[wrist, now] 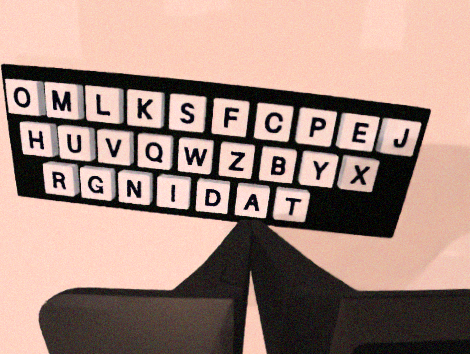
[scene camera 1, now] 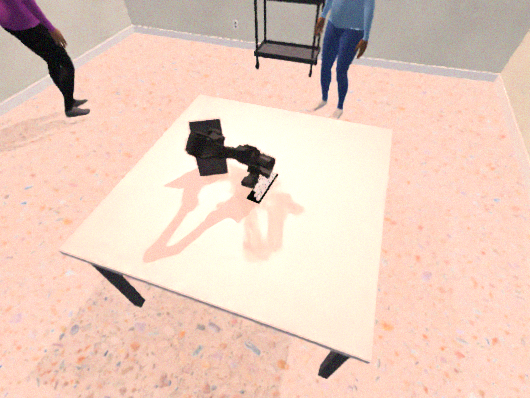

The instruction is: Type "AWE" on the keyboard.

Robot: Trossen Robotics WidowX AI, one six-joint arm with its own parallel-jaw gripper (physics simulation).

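Frame: origin at the arm's base, x right, y up, z back, level; centimetres.
Seen in the pictures: gripper, fingertip midpoint: (wrist: 249, 229) (scene camera 1: 256, 183); arm's base, link origin: (scene camera 1: 212, 137).
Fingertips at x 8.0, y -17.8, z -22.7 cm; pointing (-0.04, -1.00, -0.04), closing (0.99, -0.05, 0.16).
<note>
Offsets run from my fingertips to a thing's top centre. "*": to the spot under its first point. Level surfaces: height alone.
A black keyboard @[* dy -2.9, dx +7.4, dz -0.8 cm] (scene camera 1: 254, 198) (wrist: 350, 217) with white letter keys lies on the table, partly hidden by the arm in the scene view. In the wrist view the A key @[dy -2.4, dx +0.2, dz -0.2 cm] (wrist: 251, 201) is in the bottom row, between D and T. The W key @[dy -2.4, dx -2.3, dz -2.9 cm] (wrist: 195, 156) is in the middle row, between Q and Z. The E key @[dy -2.4, dx +5.6, dz -3.1 cm] (wrist: 358, 133) is in the top row, between P and J. My gripper (wrist: 249, 229) is shut and empty. Its tips show at the keyboard's near edge, just below the A key in the wrist view. Their height above the keyboard is hard to tell.
The white table @[dy -4.0 cm] (scene camera 1: 320, 250) carries the arm's black base plate (scene camera 1: 213, 167). The arm's shadows fall across the table top. A black cart (scene camera 1: 287, 52) and a person in blue (scene camera 1: 345, 45) stand behind the table. Another person (scene camera 1: 60, 70) stands at the far left.
</note>
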